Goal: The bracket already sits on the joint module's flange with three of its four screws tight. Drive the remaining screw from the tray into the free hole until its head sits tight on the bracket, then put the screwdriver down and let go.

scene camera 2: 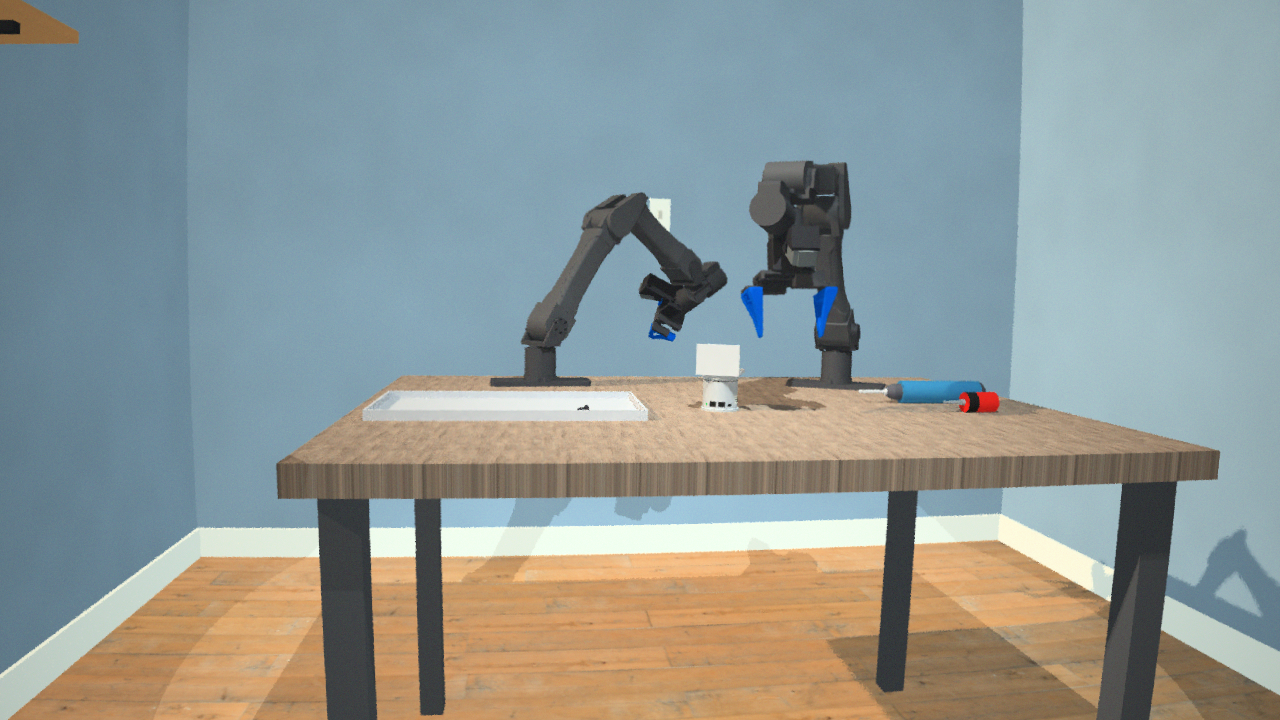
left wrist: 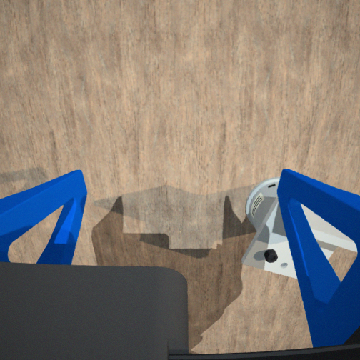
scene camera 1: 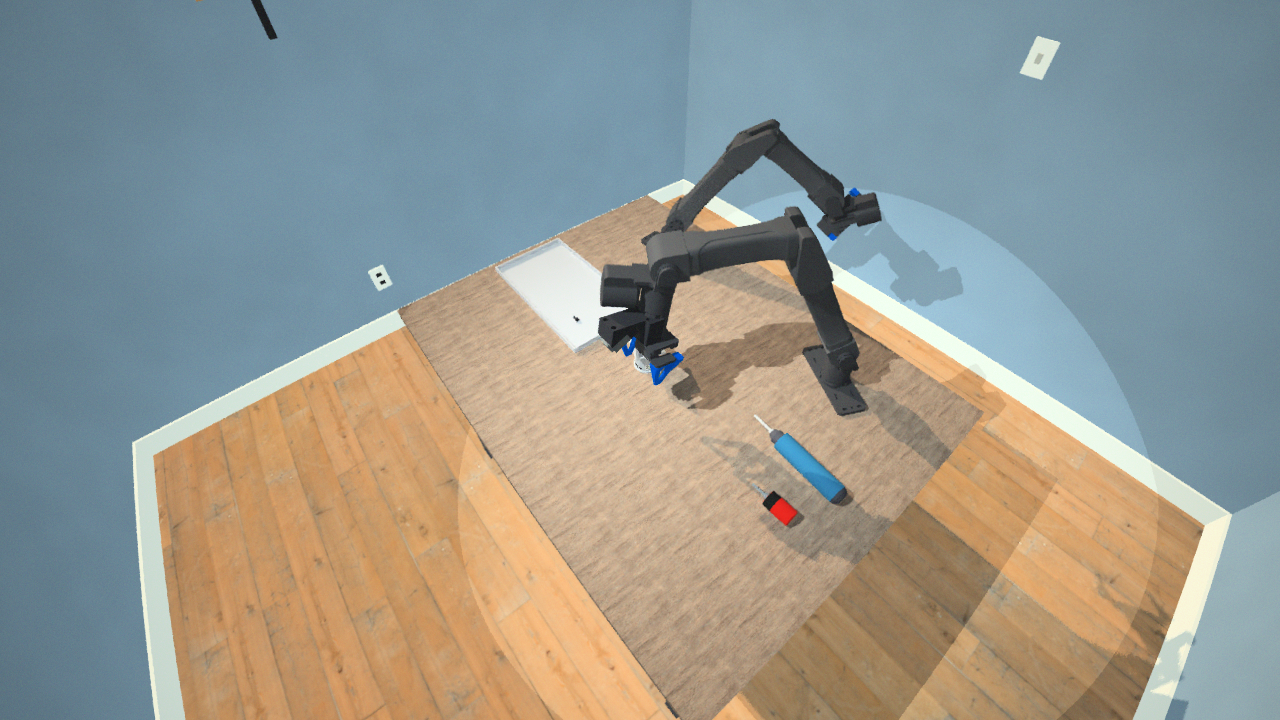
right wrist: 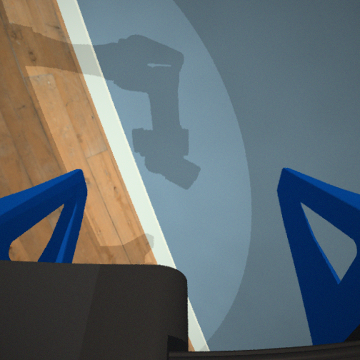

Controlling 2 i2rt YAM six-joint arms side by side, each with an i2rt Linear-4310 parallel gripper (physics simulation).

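Frame: origin at the left arm's base, x ahead, y left, z up, level; centimetres.
Seen in the pictures: left gripper, between the fingertips: (scene camera 2: 790, 337) (scene camera 1: 642, 369); right gripper, between the fingertips: (scene camera 2: 655, 321); left arm's base, origin of its link: (scene camera 2: 835, 387) (scene camera 1: 832, 379); right arm's base, origin of its link: (scene camera 2: 540, 384).
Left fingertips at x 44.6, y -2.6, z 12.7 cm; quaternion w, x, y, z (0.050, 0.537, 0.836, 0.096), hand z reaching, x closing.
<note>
Offsets run from my left fingertips to a thing's top centre.
The white joint module @[dx -3.5, dy -12.0, dz -6.3 cm] (scene camera 1: 641, 362) (scene camera 2: 719, 396) (left wrist: 255, 197) stands on the table with the pale bracket (scene camera 2: 717, 360) (left wrist: 280, 266) on top. In the left wrist view one dark screw head (left wrist: 270, 256) and a small hole (left wrist: 284, 265) show on the bracket; a finger hides the rest. A small black screw @[dx +11.3, dy -30.3, dz -11.2 cm] (scene camera 1: 576, 318) (scene camera 2: 583, 408) is in the white tray @[dx +12.6, dy -42.7, dz -11.1 cm] (scene camera 1: 546, 279) (scene camera 2: 501, 415). A blue-handled driver @[dx -27.2, dy +20.1, dz -8.6 cm] (scene camera 1: 808, 467) (scene camera 2: 939, 391) and a short red-and-black one @[dx -18.8, dy +28.1, dz -9.2 cm] (scene camera 1: 780, 508) (scene camera 2: 979, 402) lie on the table. My left gripper (scene camera 1: 644, 365) (scene camera 2: 790, 335) (left wrist: 181, 180) is open above the table near the module. My right gripper (scene camera 1: 843, 214) (scene camera 2: 663, 333) (right wrist: 181, 179) is open and raised, away from everything.
The wooden table (scene camera 1: 581, 465) (scene camera 2: 742, 479) carries both arm bases. The left arm's base (scene camera 1: 836, 385) (scene camera 2: 836, 368) is close to the blue driver's tip. The right arm's base (scene camera 2: 539, 368) is behind the tray. The right wrist view faces the wall (right wrist: 215, 150) and floor (right wrist: 30, 115).
</note>
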